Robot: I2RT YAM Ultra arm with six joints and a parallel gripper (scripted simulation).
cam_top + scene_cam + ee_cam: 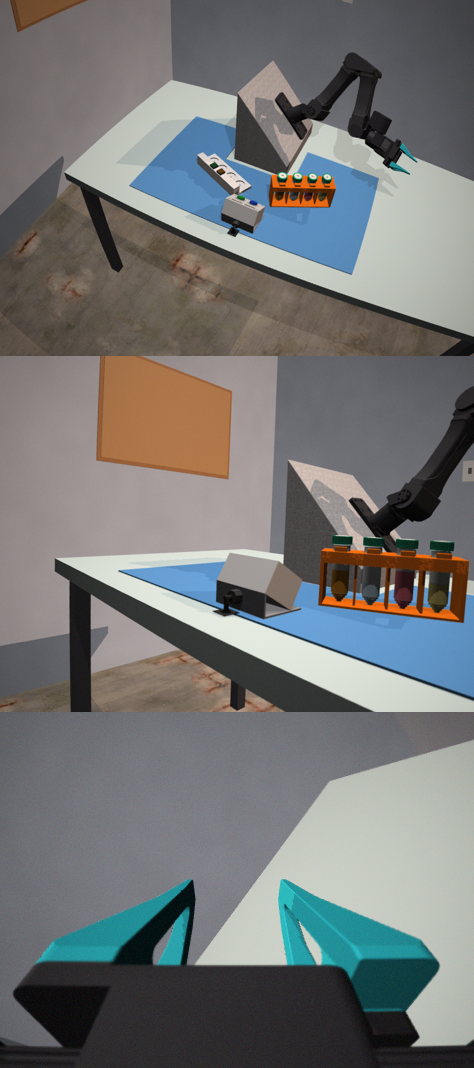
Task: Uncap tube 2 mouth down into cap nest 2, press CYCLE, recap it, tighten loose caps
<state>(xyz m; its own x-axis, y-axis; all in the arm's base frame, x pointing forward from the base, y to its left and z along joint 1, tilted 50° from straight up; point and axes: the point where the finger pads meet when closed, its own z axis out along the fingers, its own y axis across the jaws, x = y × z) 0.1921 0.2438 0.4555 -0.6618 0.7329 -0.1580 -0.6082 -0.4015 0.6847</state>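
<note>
Right now the cap 4 is 420 mm to the right of my hand, 140 mm ahead of it and 120 mm below it. From my hand the other things lie so: cap 3: 370 mm to the right, 120 mm below, 110 mm ahead; then cap 2: 320 mm to the right, 120 mm below, 90 mm ahead; then cap 1: 280 mm to the right, 120 mm below, 70 mm ahead.
</note>
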